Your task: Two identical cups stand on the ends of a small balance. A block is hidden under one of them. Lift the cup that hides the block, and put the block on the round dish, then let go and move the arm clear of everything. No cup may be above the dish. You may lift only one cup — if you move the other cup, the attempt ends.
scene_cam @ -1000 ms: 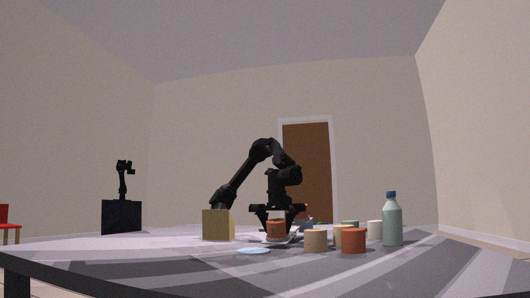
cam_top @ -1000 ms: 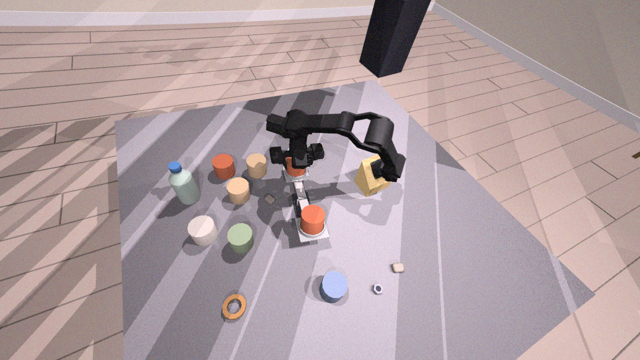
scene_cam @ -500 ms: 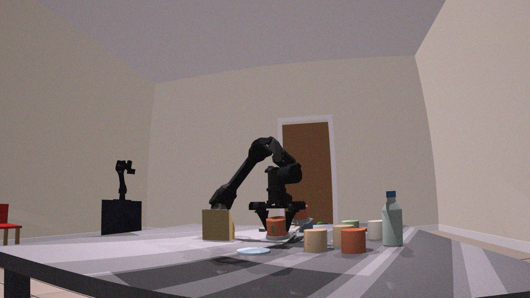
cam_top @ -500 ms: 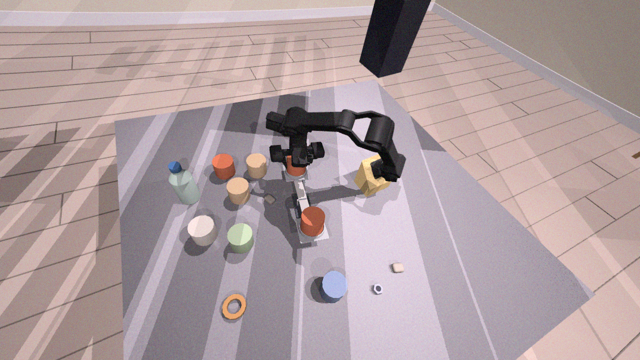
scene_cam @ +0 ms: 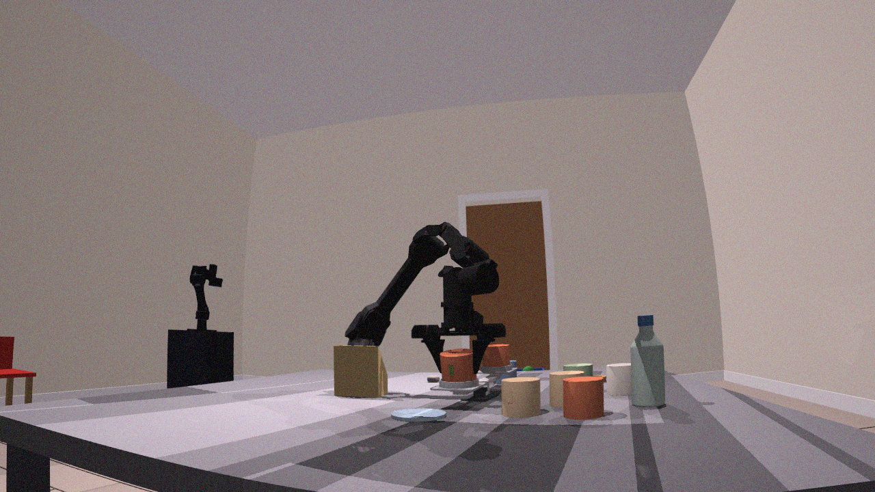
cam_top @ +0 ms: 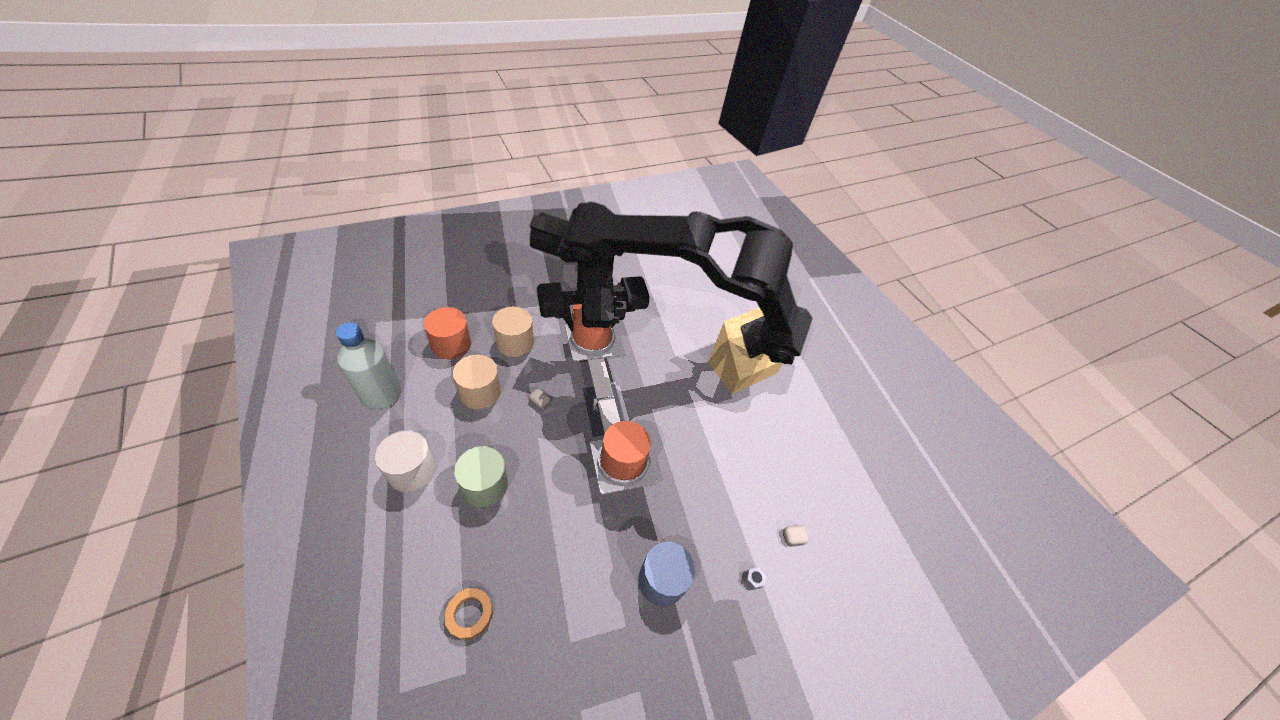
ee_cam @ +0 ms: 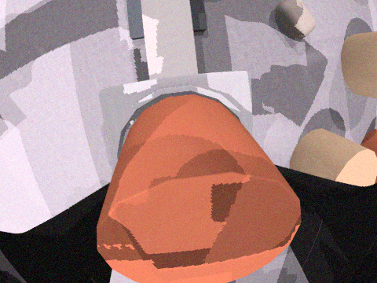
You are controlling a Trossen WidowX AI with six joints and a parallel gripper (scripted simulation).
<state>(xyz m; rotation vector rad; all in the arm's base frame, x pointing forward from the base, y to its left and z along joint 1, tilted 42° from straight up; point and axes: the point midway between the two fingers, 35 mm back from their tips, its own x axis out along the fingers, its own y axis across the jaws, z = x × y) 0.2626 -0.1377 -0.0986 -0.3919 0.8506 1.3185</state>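
Now: the teal block 1 cm to the left of my gripper tip and 1 cm below it. Round my gripper tip: round pale blue dish 9 cm to the right, 7 cm below, 7 cm behind; balance 13 cm to the left, 4 cm ahead, 3 cm below; green cup 29 cm ahead, 17 cm to the left, 3 cm below.
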